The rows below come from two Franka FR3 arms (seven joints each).
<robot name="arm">
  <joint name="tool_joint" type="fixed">
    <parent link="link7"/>
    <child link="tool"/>
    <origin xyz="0 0 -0.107" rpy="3.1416 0 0"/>
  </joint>
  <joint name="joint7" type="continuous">
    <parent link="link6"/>
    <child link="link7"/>
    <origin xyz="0.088 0 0"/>
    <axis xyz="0 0 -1"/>
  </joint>
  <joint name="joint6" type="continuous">
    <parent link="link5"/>
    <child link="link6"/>
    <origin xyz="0 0 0"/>
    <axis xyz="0 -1 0"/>
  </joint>
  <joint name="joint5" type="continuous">
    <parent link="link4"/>
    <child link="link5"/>
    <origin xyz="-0.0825 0 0.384"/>
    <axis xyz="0 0 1"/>
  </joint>
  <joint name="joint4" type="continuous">
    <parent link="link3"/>
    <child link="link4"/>
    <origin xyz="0.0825 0 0"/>
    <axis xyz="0 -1 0"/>
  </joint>
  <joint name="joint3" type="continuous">
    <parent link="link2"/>
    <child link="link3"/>
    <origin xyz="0 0 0.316"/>
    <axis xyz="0 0 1"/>
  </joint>
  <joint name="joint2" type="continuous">
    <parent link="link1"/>
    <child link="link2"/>
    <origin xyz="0 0 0"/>
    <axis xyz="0 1 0"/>
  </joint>
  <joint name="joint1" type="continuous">
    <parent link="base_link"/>
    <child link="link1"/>
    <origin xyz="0 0 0.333"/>
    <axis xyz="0 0 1"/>
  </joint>
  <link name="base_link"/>
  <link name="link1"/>
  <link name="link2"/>
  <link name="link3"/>
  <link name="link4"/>
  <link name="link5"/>
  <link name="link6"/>
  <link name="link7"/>
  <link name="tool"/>
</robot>
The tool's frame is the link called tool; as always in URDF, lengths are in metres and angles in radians. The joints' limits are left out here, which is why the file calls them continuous.
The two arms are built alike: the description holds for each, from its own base.
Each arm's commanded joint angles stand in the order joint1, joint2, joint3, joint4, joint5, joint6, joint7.
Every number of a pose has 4 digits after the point.
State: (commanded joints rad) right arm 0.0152 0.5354 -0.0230 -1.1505 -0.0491 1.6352 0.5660; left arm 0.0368 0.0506 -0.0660 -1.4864 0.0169 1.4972 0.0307
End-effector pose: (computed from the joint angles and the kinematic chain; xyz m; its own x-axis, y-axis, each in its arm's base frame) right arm 0.7055 -0.0064 0.4895 0.8435 -0.5370 -0.0103 -0.5347 -0.8414 0.0782; left arm 0.5629 -0.0135 0.6295 0.9975 -0.0586 -0.0401 -0.0592 -0.9982 -0.0123
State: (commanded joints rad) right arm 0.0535 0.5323 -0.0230 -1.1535 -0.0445 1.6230 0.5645; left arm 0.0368 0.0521 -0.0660 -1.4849 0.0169 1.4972 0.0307
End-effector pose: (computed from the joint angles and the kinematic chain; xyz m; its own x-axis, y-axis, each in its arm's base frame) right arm 0.7032 0.0210 0.4892 0.8634 -0.5040 -0.0231 -0.5009 -0.8617 0.0807; left arm 0.5633 -0.0135 0.6294 0.9975 -0.0586 -0.0401 -0.0592 -0.9982 -0.0122
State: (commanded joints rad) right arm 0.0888 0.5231 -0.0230 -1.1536 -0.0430 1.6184 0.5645; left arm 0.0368 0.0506 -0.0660 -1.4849 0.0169 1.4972 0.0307
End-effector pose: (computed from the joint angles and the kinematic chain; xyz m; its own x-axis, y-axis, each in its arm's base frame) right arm 0.7000 0.0457 0.4952 0.8805 -0.4736 -0.0202 -0.4709 -0.8788 0.0769; left arm 0.5629 -0.0135 0.6302 0.9975 -0.0586 -0.0386 -0.0592 -0.9982 -0.0124
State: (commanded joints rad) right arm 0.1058 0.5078 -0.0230 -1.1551 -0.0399 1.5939 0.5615; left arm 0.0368 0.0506 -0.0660 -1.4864 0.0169 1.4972 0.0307
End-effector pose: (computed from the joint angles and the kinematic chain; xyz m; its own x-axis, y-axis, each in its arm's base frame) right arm 0.6937 0.0573 0.5032 0.8888 -0.4572 -0.0312 -0.4538 -0.8875 0.0797; left arm 0.5629 -0.0135 0.6295 0.9975 -0.0586 -0.0401 -0.0592 -0.9982 -0.0123
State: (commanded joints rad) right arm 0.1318 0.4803 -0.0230 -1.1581 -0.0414 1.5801 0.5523; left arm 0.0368 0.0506 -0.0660 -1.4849 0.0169 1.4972 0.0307
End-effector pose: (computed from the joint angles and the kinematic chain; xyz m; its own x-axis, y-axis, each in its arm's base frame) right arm 0.6855 0.0743 0.5198 0.9043 -0.4262 -0.0223 -0.4236 -0.9027 0.0747; left arm 0.5629 -0.0135 0.6302 0.9975 -0.0586 -0.0386 -0.0592 -0.9982 -0.0124
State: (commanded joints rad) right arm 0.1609 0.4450 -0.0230 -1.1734 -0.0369 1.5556 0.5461; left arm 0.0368 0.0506 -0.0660 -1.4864 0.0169 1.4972 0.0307
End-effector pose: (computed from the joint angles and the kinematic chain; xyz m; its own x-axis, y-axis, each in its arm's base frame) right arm 0.6727 0.0929 0.5347 0.9180 -0.3954 -0.0293 -0.3926 -0.9168 0.0725; left arm 0.5629 -0.0135 0.6295 0.9975 -0.0586 -0.0401 -0.0592 -0.9982 -0.0123
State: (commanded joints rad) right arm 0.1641 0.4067 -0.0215 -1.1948 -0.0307 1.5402 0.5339; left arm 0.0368 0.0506 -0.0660 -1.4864 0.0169 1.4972 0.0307
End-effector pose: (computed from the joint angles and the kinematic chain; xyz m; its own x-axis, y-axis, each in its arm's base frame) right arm 0.6617 0.0946 0.5492 0.9241 -0.3808 -0.0327 -0.3782 -0.9234 0.0648; left arm 0.5629 -0.0135 0.6295 0.9975 -0.0586 -0.0401 -0.0592 -0.9982 -0.0123
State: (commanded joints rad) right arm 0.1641 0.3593 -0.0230 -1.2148 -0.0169 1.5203 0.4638; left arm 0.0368 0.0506 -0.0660 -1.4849 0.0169 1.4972 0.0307
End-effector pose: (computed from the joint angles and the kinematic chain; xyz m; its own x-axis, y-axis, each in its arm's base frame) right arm 0.6481 0.0931 0.5695 0.9477 -0.3169 -0.0368 -0.3152 -0.9479 0.0463; left arm 0.5629 -0.0135 0.6302 0.9975 -0.0586 -0.0386 -0.0592 -0.9982 -0.0124
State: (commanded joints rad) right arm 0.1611 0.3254 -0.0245 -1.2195 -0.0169 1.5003 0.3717; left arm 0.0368 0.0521 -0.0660 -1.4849 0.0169 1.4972 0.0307
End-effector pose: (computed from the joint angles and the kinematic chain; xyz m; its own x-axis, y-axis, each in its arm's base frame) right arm 0.6379 0.0886 0.5877 0.9719 -0.2331 -0.0325 -0.2319 -0.9720 0.0392; left arm 0.5633 -0.0135 0.6294 0.9975 -0.0586 -0.0401 -0.0592 -0.9982 -0.0122
